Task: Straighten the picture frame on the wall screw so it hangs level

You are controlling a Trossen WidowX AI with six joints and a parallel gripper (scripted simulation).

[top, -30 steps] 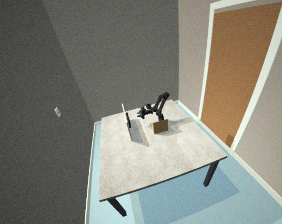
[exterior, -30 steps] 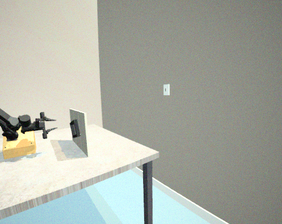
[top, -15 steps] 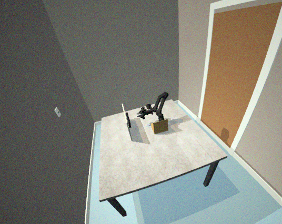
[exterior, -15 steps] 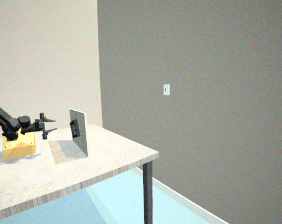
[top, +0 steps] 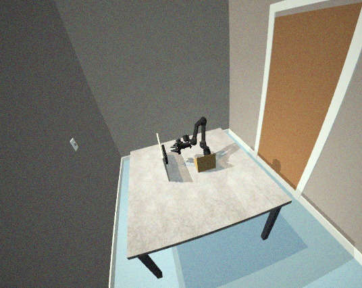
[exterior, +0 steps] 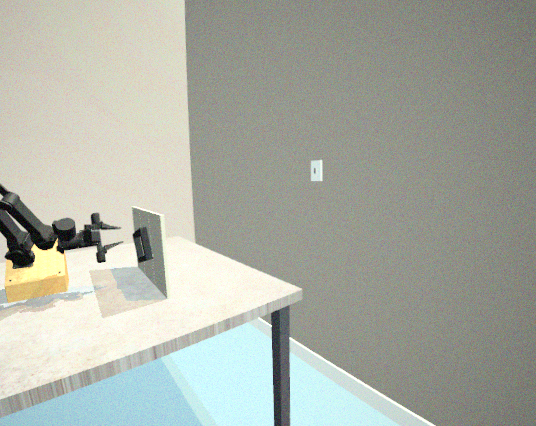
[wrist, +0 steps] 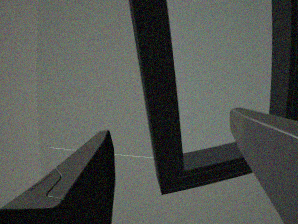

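Now: gripper tip 8 cm short of the picture frame, 5 cm above it and 1 cm to the left of it. From my gripper tip the other things lie so: wall panel (9 cm ahead, 6 cm below).
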